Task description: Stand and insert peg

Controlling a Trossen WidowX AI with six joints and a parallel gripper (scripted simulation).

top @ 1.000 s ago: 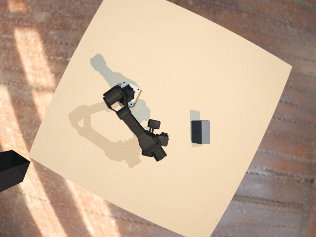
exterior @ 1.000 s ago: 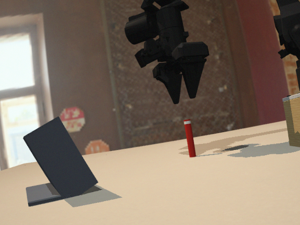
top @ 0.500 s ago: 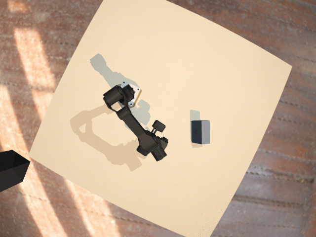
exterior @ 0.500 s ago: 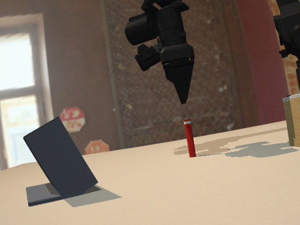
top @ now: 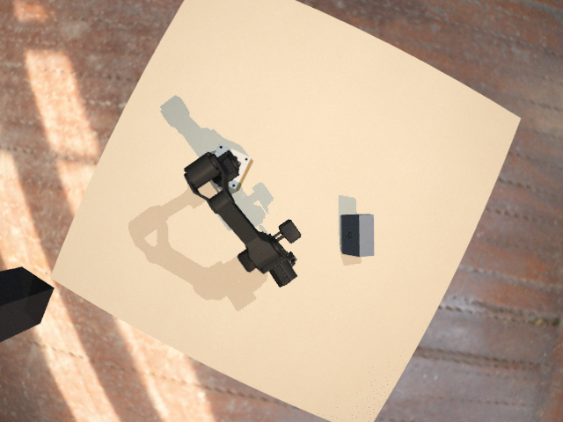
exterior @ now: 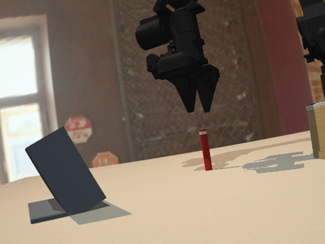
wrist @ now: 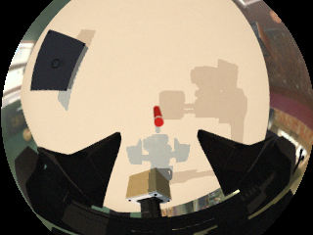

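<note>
The red peg lies 60 mm below my gripper tip. From my gripper tip the other things lie so: dark sloped panel (240 mm ahead, 150 mm to the left, 60 mm below).
</note>
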